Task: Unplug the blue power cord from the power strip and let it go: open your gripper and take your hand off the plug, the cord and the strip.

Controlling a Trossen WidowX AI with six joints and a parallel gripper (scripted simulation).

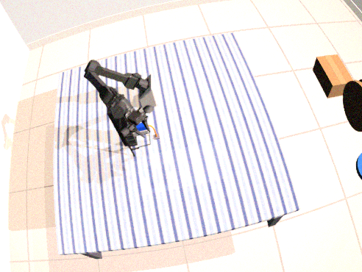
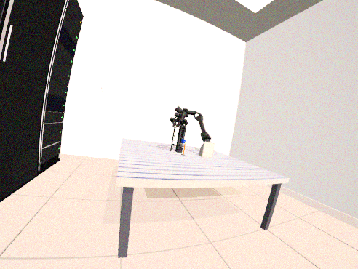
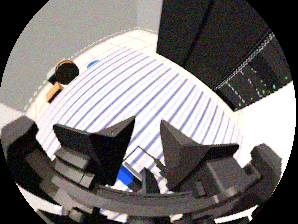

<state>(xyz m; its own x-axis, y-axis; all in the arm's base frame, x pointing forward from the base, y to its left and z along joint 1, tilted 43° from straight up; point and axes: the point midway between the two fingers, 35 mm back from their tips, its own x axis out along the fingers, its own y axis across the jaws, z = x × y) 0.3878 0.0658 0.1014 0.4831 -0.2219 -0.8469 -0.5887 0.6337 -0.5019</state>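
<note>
Right now my gripper tip is 130 mm past the blue plug, 120 mm above it and 60 mm to the left of it.
</note>
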